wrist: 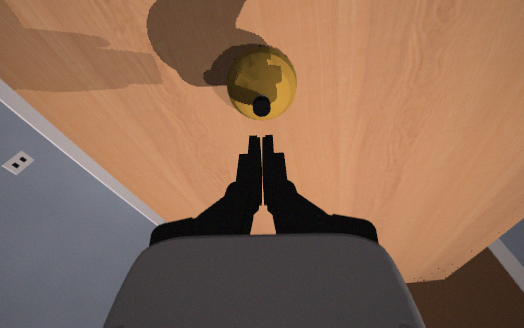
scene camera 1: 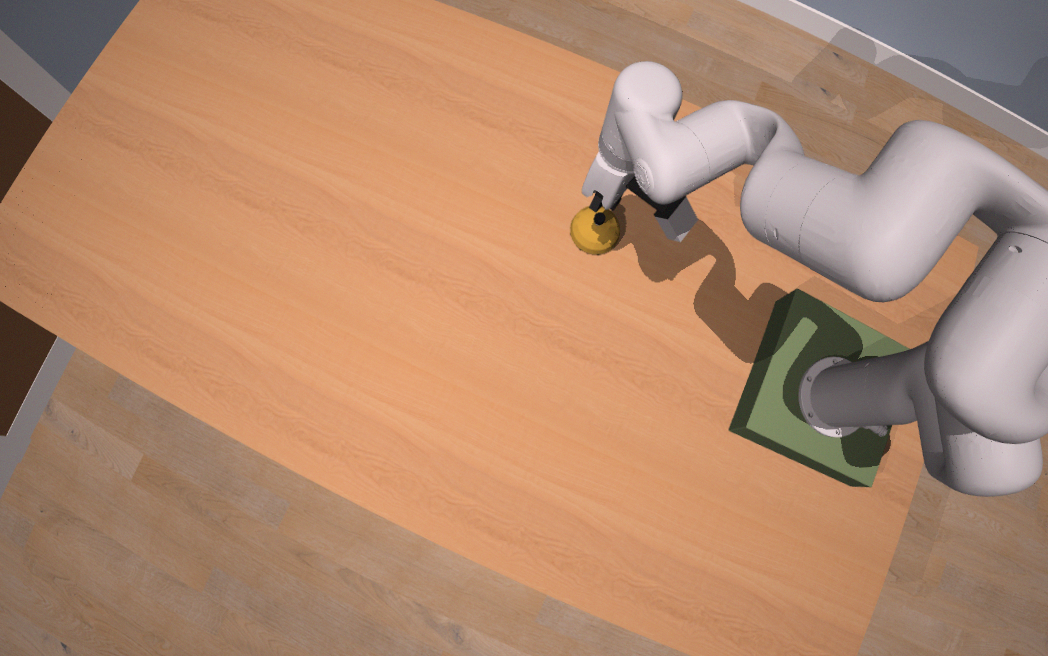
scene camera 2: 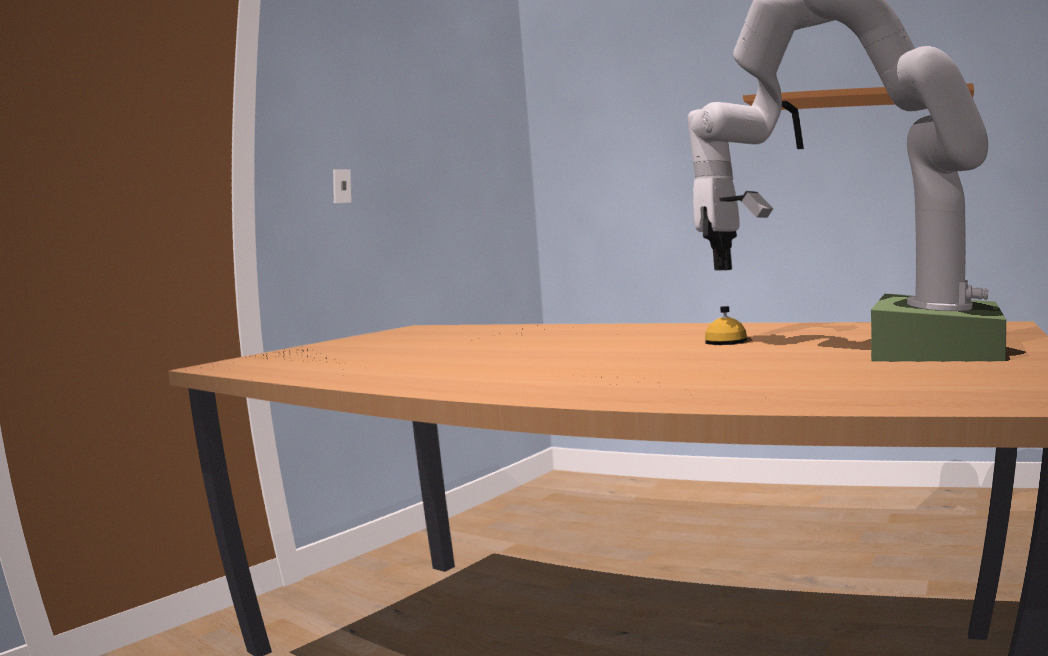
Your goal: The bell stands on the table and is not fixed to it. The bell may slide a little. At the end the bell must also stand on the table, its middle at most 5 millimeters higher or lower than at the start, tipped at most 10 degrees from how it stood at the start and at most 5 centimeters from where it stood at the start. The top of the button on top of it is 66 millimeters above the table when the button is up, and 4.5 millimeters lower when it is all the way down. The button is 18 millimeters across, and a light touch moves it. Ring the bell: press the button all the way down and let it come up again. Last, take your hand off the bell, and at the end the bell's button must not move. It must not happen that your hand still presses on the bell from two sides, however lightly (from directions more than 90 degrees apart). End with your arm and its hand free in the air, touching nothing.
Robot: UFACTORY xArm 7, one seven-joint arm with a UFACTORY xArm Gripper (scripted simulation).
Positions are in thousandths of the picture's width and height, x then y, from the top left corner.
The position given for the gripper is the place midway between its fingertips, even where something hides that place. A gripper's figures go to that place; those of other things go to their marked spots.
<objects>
The gripper (wrist: 501, 459): 0.14 m from the lens. A yellow dome bell (wrist: 499, 218) is 0.21 m from the lens.
</objects>
